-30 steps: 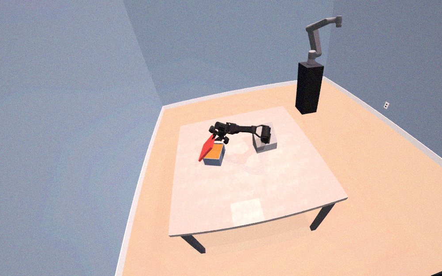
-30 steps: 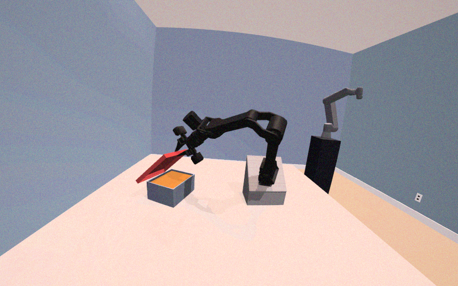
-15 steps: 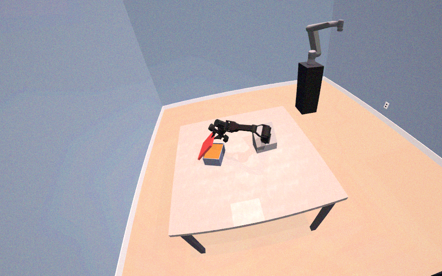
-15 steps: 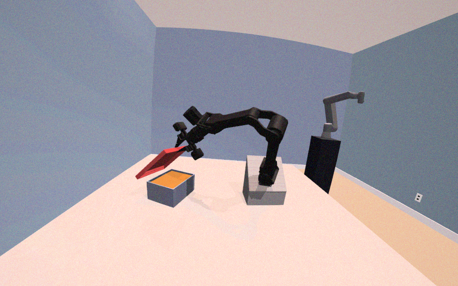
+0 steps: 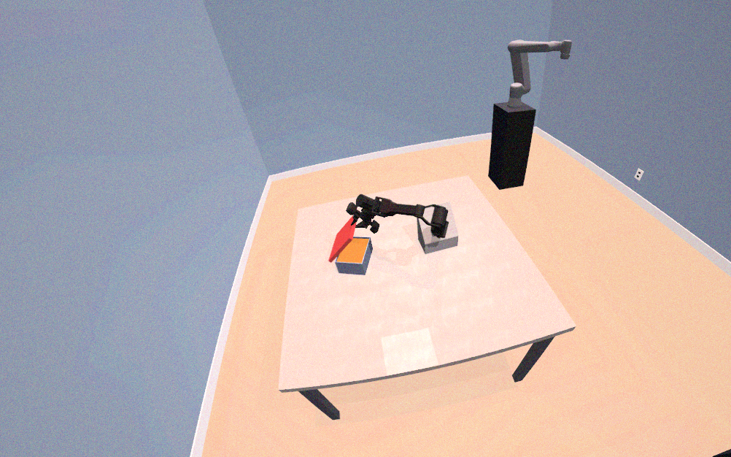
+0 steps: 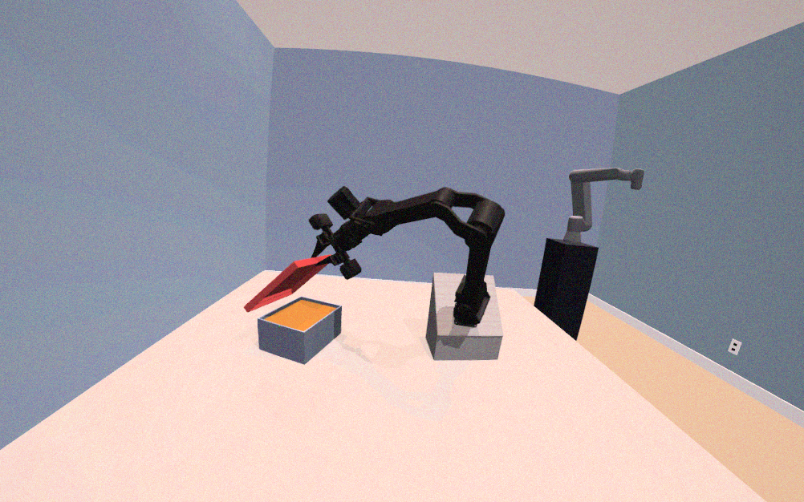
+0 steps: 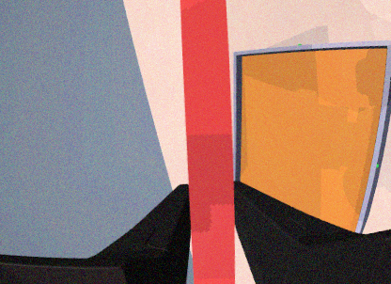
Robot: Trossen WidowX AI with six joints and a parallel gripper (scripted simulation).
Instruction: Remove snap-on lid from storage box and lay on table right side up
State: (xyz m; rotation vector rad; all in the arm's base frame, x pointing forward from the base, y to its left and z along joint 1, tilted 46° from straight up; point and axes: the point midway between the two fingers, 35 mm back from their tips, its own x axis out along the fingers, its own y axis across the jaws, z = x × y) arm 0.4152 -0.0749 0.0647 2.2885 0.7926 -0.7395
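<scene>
My gripper tip is now 6 cm short of the red lid and 6 cm above it. Also, from my gripper tip: storage box: 3 cm ahead, 1 cm to the left, 19 cm below.
</scene>
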